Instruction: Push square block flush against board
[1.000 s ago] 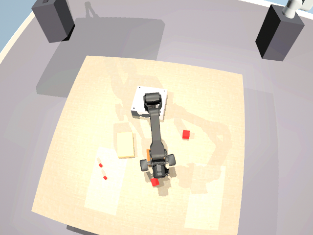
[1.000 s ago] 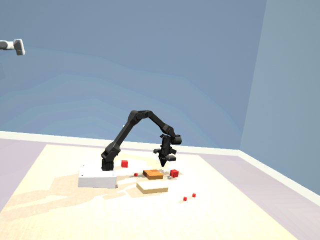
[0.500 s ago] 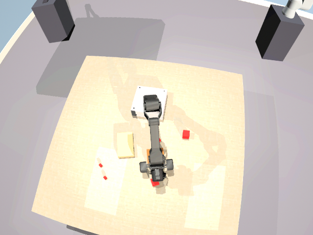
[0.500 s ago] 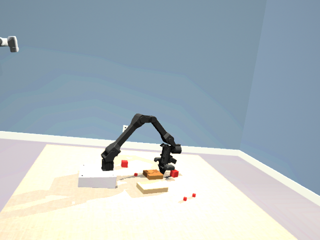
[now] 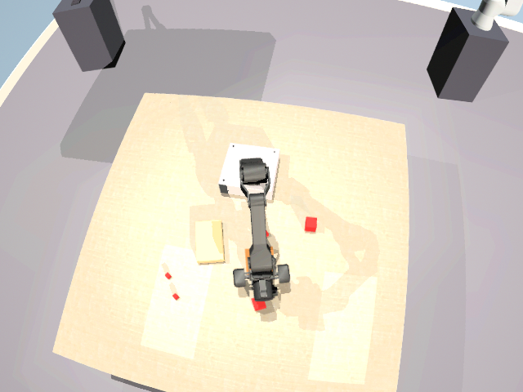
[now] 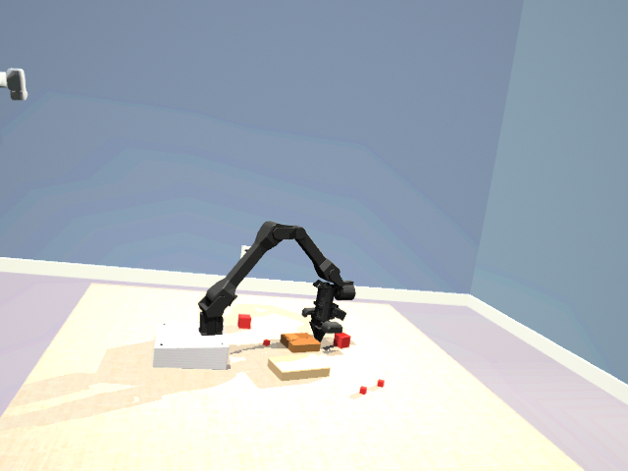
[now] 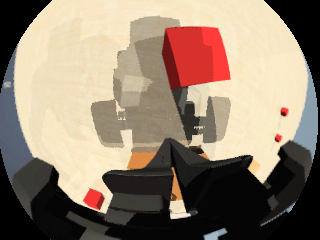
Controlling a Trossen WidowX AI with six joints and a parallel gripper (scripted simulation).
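My gripper tip is 7 cm past the square block, 1 cm to the left of it and 1 cm below it. From my gripper tip the other things lie so: pale cream board (15 cm behind, 20 cm to the right, 1 cm above).
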